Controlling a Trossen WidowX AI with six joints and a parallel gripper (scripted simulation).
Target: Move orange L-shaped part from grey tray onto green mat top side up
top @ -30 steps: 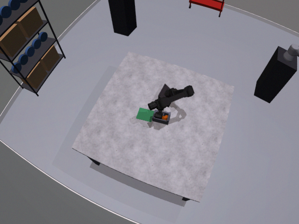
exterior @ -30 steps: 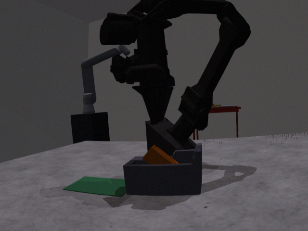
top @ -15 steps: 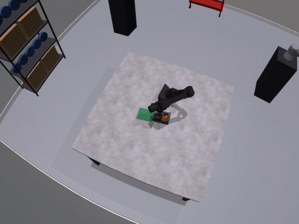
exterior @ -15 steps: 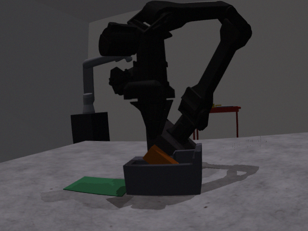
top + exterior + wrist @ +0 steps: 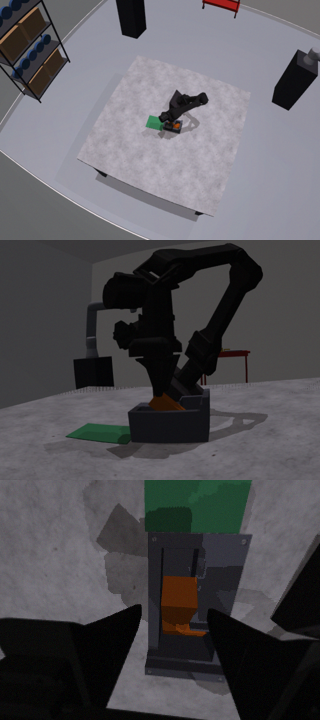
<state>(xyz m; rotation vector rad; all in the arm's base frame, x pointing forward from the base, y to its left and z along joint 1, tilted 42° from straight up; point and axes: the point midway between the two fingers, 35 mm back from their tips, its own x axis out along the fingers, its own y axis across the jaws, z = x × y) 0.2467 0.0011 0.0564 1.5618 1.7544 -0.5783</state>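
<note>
The orange L-shaped part is 3 cm behind my gripper tip, 3 cm to the left of it and 5 cm below it. Round my gripper tip: green mat 1 cm ahead, 14 cm to the right, 11 cm below.
</note>
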